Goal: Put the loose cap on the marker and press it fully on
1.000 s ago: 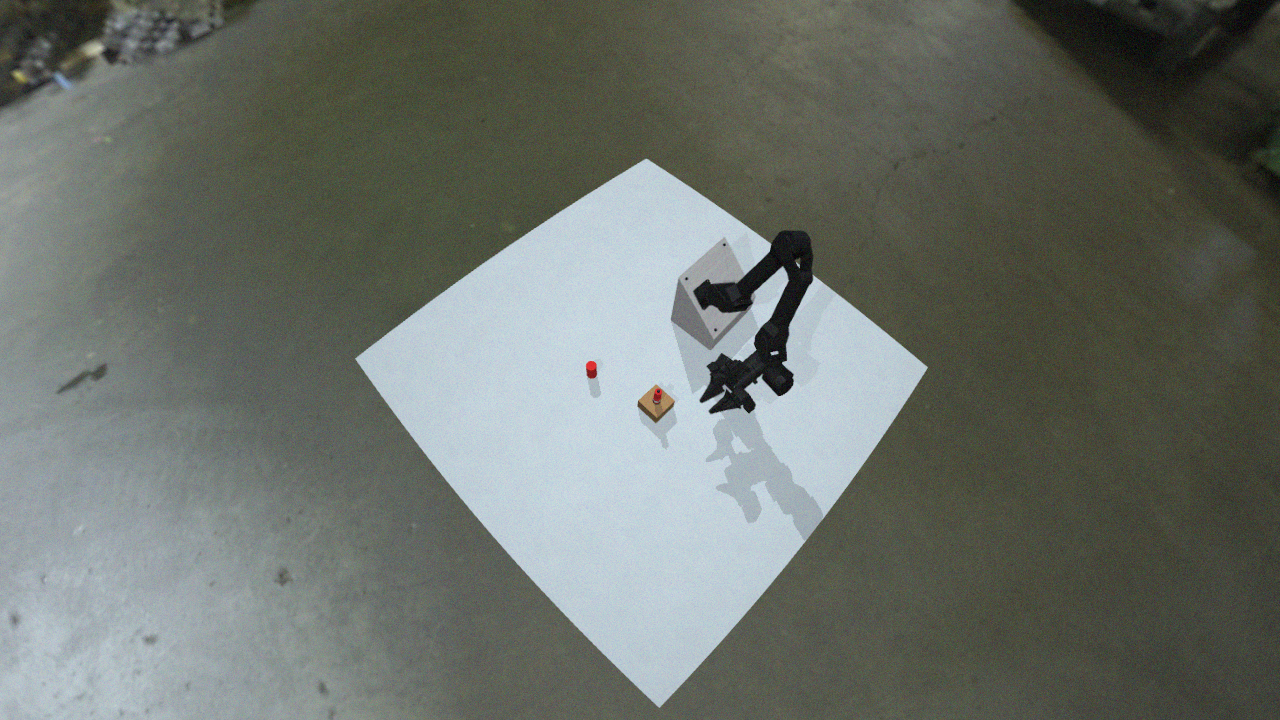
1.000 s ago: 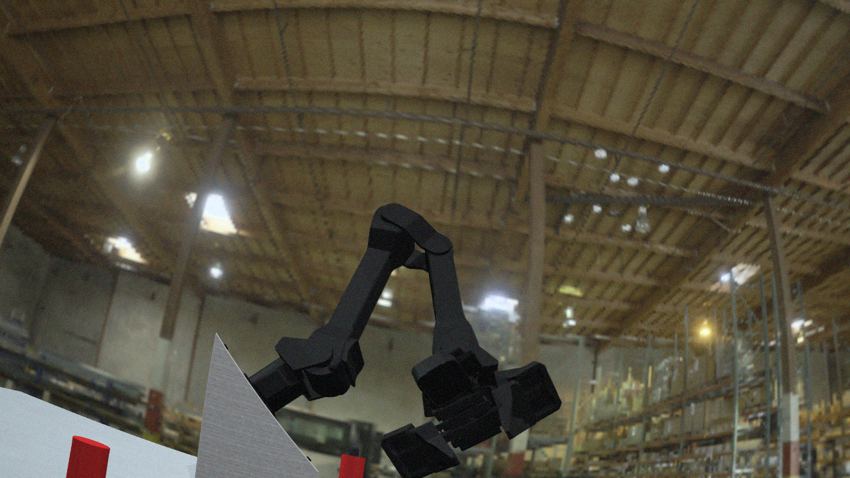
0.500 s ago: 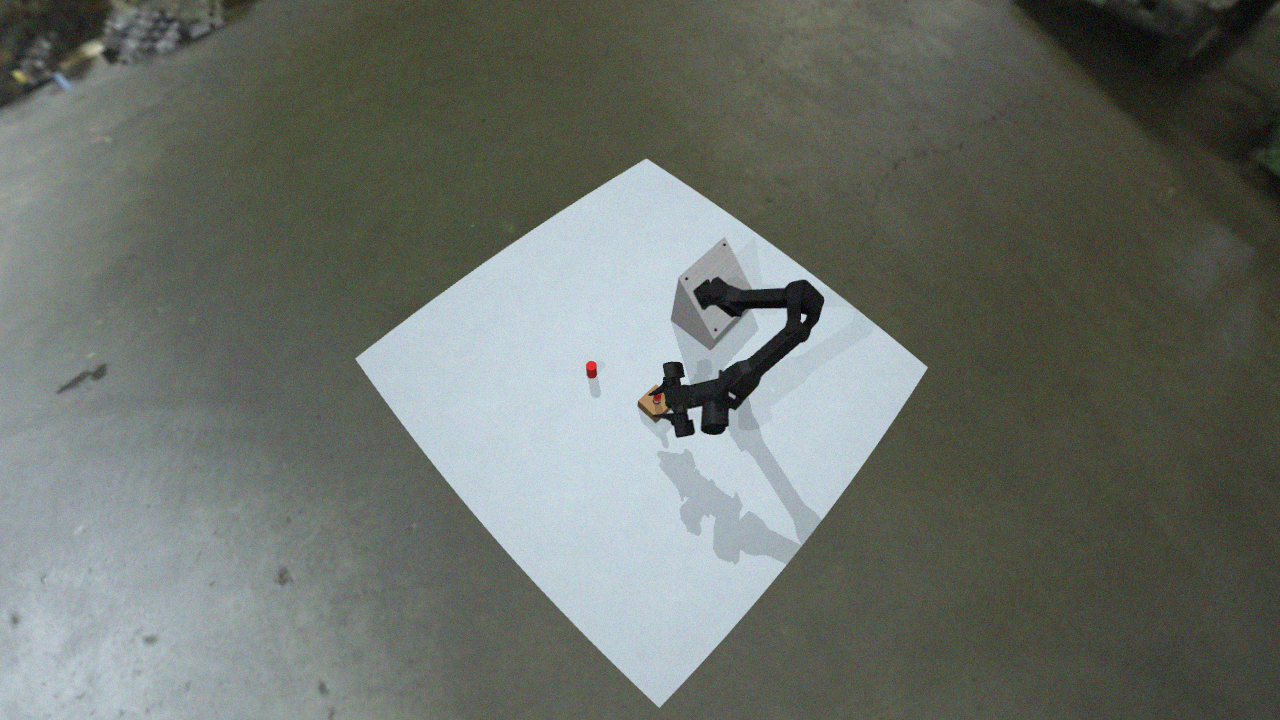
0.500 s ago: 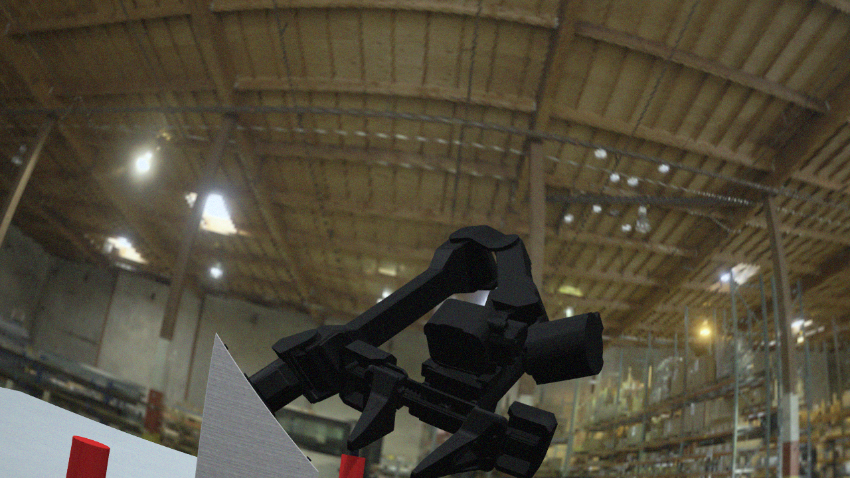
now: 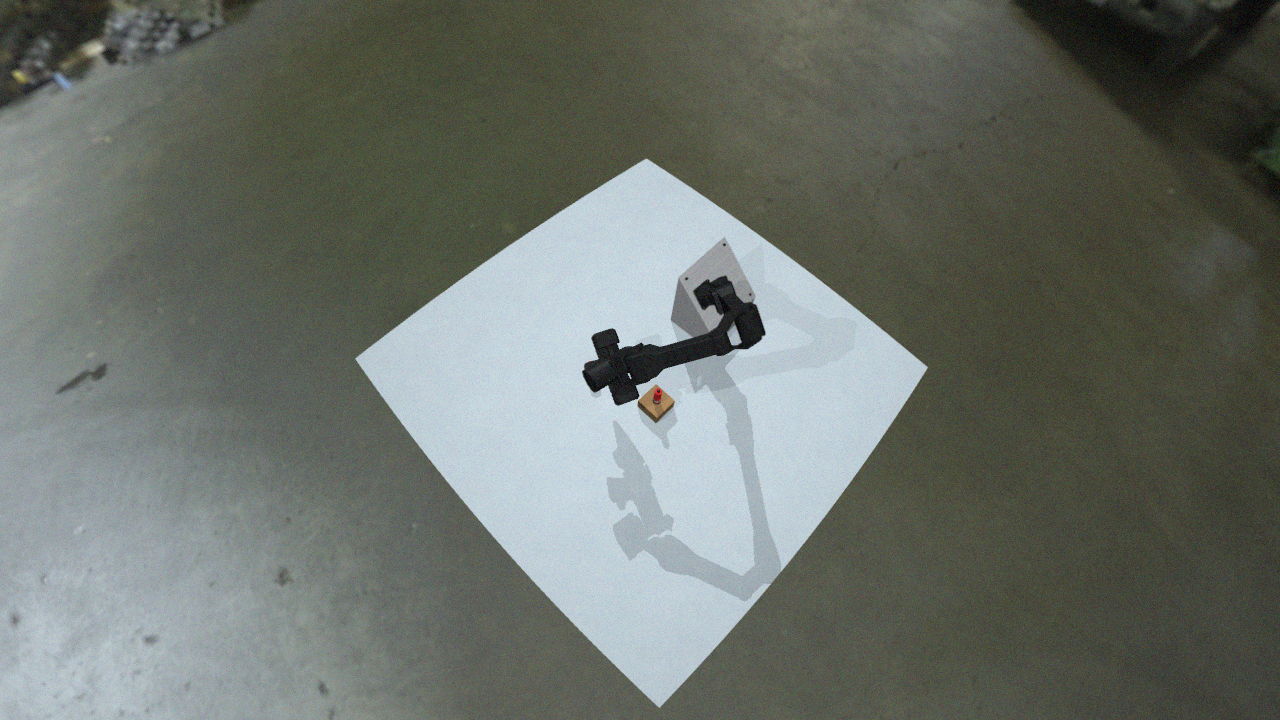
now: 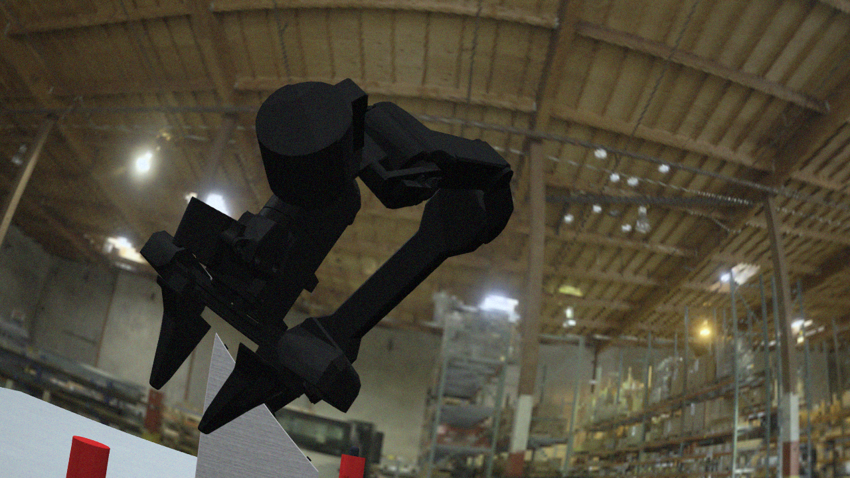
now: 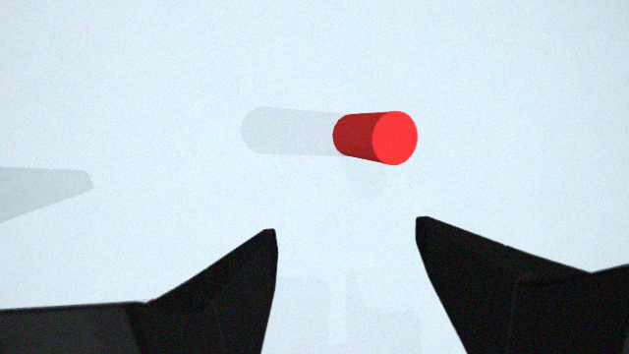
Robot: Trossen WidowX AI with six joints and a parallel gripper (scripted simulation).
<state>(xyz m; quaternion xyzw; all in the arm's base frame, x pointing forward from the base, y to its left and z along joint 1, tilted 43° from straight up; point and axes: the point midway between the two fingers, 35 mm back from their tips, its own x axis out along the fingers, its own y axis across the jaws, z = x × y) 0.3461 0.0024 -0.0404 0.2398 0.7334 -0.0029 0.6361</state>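
The red cap lies 60 mm to the right of my gripper tip and 70 mm below it.
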